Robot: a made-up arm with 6 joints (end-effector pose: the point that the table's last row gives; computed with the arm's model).
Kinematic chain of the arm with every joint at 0, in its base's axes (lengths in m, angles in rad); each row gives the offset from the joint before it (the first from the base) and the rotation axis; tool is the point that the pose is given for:
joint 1: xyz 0 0 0.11 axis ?
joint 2: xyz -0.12 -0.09 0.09 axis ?
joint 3: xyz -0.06 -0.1 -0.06 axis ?
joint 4: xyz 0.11 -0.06 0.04 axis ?
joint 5: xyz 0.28 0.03 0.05 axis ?
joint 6: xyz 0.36 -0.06 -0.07 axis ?
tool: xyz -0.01 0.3 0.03
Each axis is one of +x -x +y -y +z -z.
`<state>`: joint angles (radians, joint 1 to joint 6).
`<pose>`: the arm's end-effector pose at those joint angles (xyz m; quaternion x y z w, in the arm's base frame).
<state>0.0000 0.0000 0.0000 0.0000 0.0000 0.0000</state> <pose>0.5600 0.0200 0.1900 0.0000 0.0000 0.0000 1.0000</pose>
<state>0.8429 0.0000 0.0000 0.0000 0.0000 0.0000</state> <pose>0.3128 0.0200 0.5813 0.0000 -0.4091 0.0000 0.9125</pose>
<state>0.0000 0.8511 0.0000 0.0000 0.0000 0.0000</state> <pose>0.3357 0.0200 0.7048 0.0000 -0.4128 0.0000 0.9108</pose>
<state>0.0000 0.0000 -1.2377 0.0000 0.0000 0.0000</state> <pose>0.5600 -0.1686 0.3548 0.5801 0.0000 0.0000 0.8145</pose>
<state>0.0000 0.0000 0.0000 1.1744 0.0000 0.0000</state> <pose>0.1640 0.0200 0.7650 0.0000 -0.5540 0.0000 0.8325</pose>
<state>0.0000 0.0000 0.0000 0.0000 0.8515 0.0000</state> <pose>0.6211 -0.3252 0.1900 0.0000 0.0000 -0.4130 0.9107</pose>
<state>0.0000 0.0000 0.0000 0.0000 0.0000 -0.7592</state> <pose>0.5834 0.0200 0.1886 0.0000 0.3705 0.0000 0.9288</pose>
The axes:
joint 1: -y
joint 2: -y
joint 3: -x
joint 4: -y
joint 5: -z
joint 6: -y

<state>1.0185 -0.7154 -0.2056 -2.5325 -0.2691 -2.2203</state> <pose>-0.4924 0.1645 -0.3340 0.0825 -0.7692 -0.1920 0.6039</pose>
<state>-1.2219 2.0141 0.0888 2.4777 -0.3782 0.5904</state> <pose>-0.3848 0.1565 0.1907 0.2011 0.9114 -0.0826 0.3494</pose>
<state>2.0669 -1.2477 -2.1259 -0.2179 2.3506 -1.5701</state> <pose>0.4646 0.0676 -0.1919 -0.4859 -0.8651 -0.1154 0.0466</pose>
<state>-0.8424 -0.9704 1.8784 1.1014 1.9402 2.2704</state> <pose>0.1651 0.2830 -0.0560 -0.0964 -0.8662 0.1993 0.4480</pose>
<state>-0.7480 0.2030 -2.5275 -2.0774 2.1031 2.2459</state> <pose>-0.2239 0.2970 0.2072 0.2727 -0.2310 0.0342 0.9333</pose>
